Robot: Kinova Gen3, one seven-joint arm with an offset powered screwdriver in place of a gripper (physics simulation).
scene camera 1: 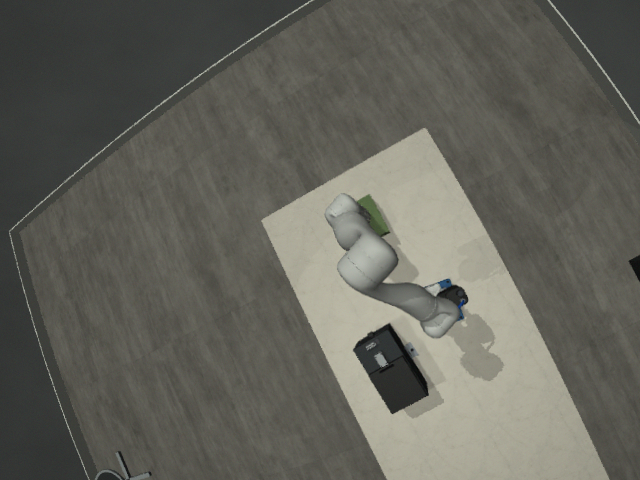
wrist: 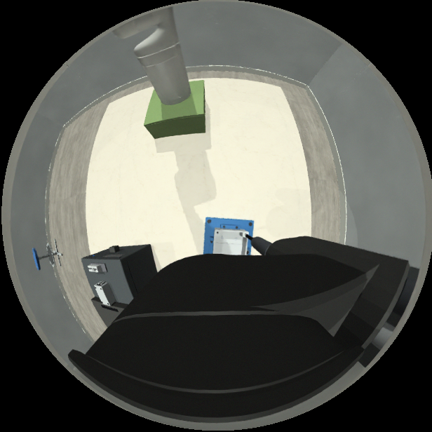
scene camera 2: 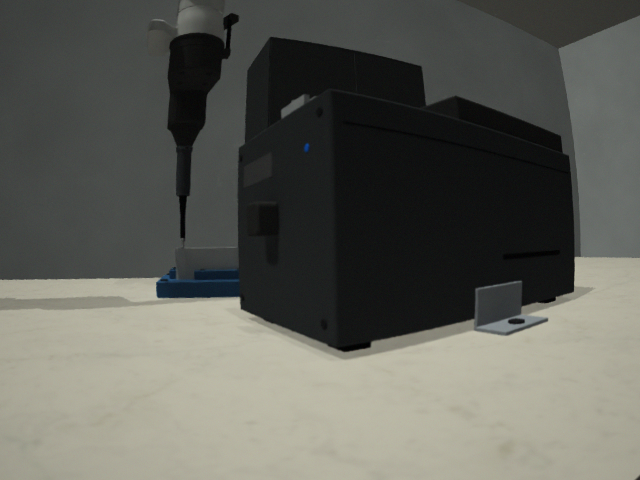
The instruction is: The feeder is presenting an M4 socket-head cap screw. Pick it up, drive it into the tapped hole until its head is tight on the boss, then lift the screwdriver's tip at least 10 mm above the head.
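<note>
My screwdriver (scene camera 2: 182, 238) (wrist: 246, 235) points straight down, with a small light-coloured screw (scene camera 2: 182, 241) at the end of its black bit. The screw is upright at the top of a corner of the white housing (scene camera 2: 211, 258) (wrist: 230, 242); how far it sits in the hole is too small to tell. The housing is on a blue fixture (scene camera 2: 199, 288) (wrist: 209, 240) (scene camera 1: 445, 283). In scene camera 1 the arm hides the tip. The black feeder (scene camera 1: 398, 383) (scene camera 2: 439, 217) (wrist: 116, 270) stands apart from the housing.
A small grey bracket (scene camera 1: 411, 349) (scene camera 2: 497, 304) stands beside the feeder. A green block (scene camera 1: 374, 215) (wrist: 176, 126) is at the arm's base. All stand on the pale table (scene camera 1: 491, 413) (scene camera 2: 310, 413) (wrist: 250, 150).
</note>
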